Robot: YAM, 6 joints.
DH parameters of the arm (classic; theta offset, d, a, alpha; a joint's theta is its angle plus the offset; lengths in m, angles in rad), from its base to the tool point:
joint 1: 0 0.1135 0.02 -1.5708
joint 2: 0 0 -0.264 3.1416
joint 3: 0.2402 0 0.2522 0
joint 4: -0.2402 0 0.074 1.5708
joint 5: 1.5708 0 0 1.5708
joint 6: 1.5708 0.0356 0 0
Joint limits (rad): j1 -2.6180..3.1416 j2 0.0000..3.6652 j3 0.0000..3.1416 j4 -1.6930..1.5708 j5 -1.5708..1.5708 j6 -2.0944..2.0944
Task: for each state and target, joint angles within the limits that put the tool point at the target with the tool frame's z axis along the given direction. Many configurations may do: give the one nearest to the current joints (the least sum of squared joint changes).
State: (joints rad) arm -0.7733 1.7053 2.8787 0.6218 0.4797 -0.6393
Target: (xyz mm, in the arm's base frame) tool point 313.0 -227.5 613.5 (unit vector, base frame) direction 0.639 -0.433 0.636
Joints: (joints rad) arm -0.6310 2.0764 2.7476 0.0183 -0.0274 -0.6393
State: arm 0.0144 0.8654 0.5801 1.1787 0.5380 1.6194
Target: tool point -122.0 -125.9 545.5 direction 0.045 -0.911 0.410
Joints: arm 0.6475 0.5684 1.4680 1.5683 0.8538 1.6194
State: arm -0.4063 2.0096 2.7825 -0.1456 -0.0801 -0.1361
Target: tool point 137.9 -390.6 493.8 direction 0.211 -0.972 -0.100
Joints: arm -1.2197 1.8566 2.1956 -0.4401 0.1366 -0.1361
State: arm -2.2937 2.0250 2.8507 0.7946 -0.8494 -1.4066
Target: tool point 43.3 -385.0 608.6 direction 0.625 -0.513 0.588
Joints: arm -1.5135 2.1035 2.7323 0.1918 -0.6369 -1.4066
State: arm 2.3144 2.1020 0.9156 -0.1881 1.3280 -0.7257
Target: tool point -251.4 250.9 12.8 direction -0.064 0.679 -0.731
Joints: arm 2.4032 2.2189 0.8834 0.3687 0.4771 -0.7257
